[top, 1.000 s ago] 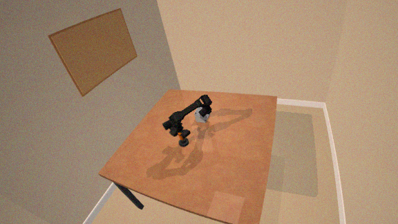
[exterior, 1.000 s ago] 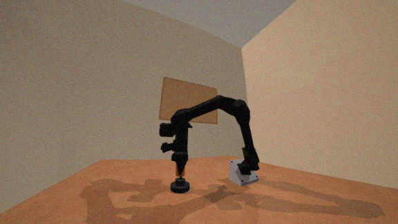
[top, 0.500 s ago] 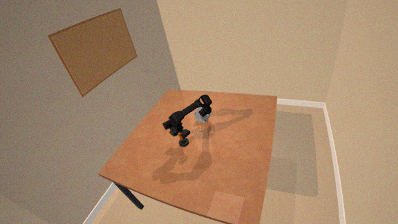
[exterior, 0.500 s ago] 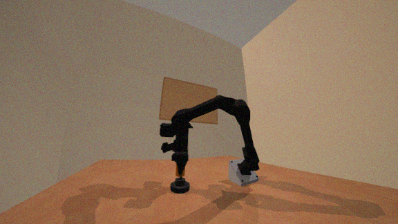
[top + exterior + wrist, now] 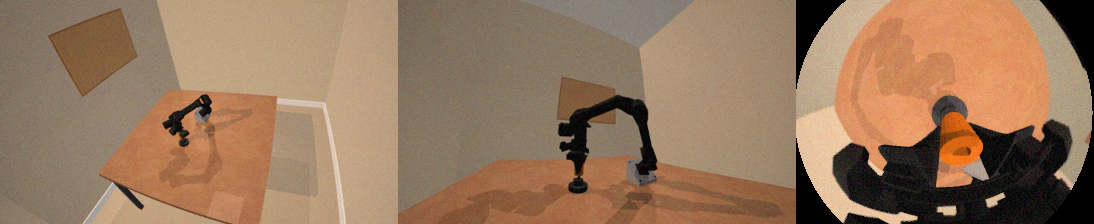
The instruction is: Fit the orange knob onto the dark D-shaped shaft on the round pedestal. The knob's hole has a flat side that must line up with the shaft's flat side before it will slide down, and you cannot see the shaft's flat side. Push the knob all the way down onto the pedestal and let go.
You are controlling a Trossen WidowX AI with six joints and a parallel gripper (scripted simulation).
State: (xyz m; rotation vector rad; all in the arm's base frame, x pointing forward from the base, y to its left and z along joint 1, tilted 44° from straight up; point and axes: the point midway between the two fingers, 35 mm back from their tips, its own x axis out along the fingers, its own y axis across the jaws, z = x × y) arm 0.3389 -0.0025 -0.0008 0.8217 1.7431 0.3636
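Now: gripper tip 20 mm below the orange knob. The rest, counted from my gripper tip: round dark pedestal 40 mm below.
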